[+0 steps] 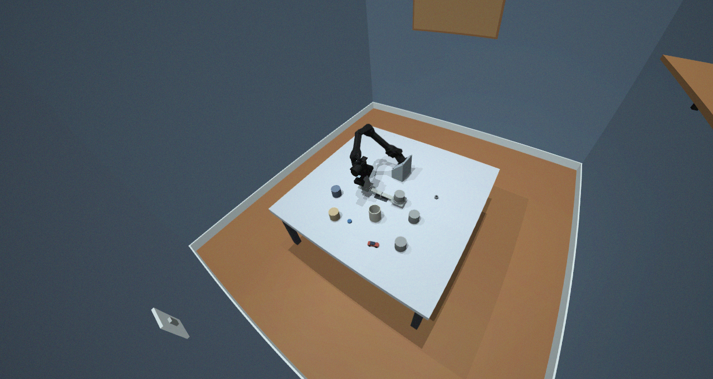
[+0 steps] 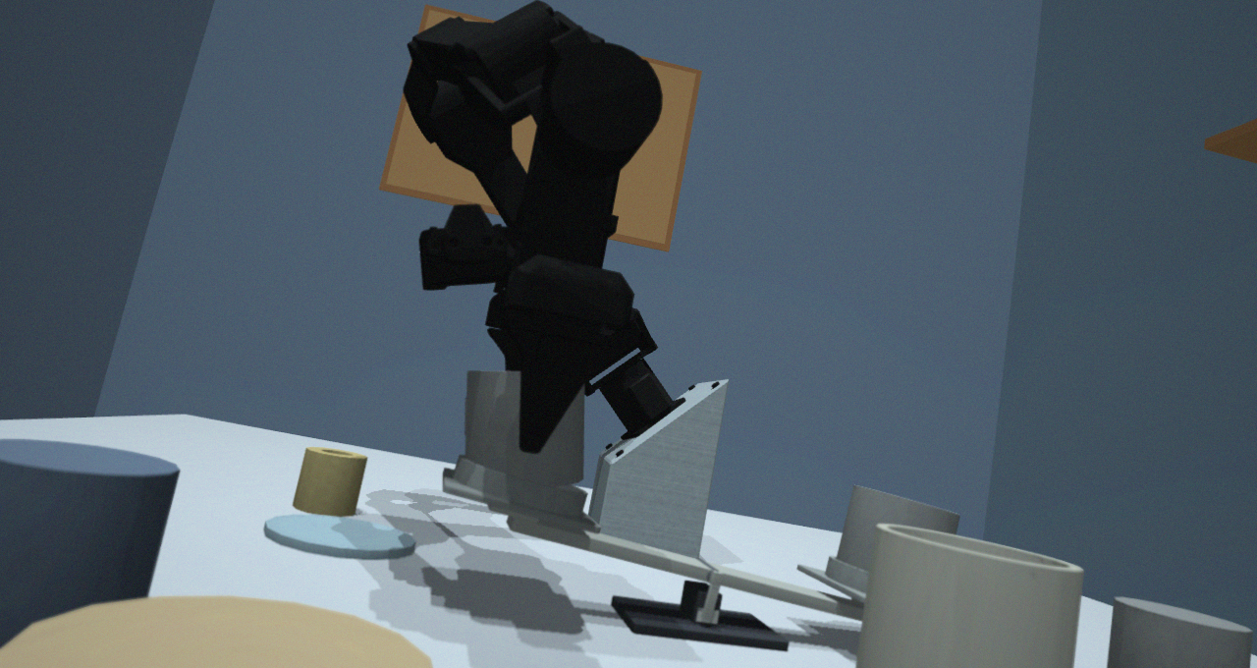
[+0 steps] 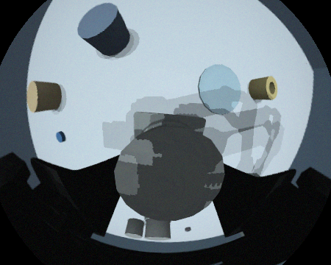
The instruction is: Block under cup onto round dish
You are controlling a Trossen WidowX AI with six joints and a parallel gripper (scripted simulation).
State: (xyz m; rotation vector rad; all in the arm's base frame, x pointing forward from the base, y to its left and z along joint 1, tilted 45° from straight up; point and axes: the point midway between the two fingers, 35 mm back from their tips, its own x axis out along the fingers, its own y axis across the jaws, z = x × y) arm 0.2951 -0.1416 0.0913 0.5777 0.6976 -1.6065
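My gripper tip is now 10 mm above the green block. Also, from my gripper tip: light blue round dish: 100 mm behind, 100 mm to the right, 90 mm below; dark blue cylinder: 100 mm ahead, 190 mm to the right, 60 mm below; yellow ring-shaped cylinder: 210 mm behind, 130 mm to the right, 70 mm below.
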